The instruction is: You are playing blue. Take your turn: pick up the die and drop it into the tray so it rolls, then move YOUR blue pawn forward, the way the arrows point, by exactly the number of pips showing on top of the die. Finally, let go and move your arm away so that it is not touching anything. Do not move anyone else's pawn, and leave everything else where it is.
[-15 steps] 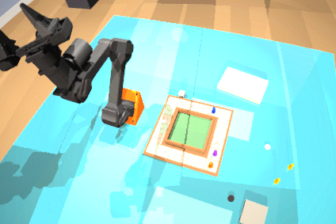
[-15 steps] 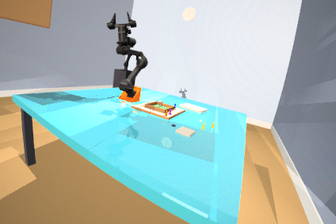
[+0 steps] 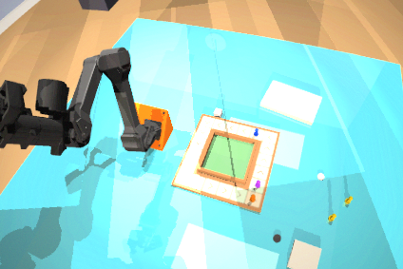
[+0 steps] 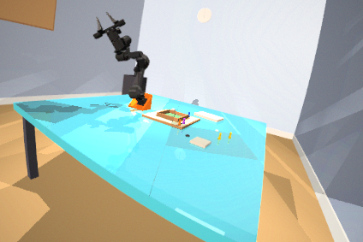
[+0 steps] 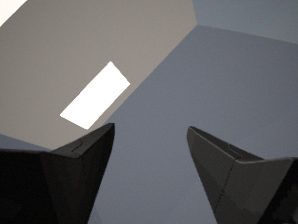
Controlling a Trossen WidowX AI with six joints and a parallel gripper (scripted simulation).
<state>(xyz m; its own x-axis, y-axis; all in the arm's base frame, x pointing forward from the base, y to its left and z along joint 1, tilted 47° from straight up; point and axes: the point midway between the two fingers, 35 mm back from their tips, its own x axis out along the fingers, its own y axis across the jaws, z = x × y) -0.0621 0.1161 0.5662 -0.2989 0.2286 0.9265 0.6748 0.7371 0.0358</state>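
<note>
My gripper tip is now 540 mm above the white die, 500 mm to the right of it and 270 mm short of it. From my gripper tip the other things lie so: green tray: 540 mm below, 360 mm ahead, 340 mm to the left; purple pawn: 520 mm below, 470 mm ahead, 270 mm to the left; orange pawn: 520 mm below, 460 mm ahead, 220 mm to the left.
</note>
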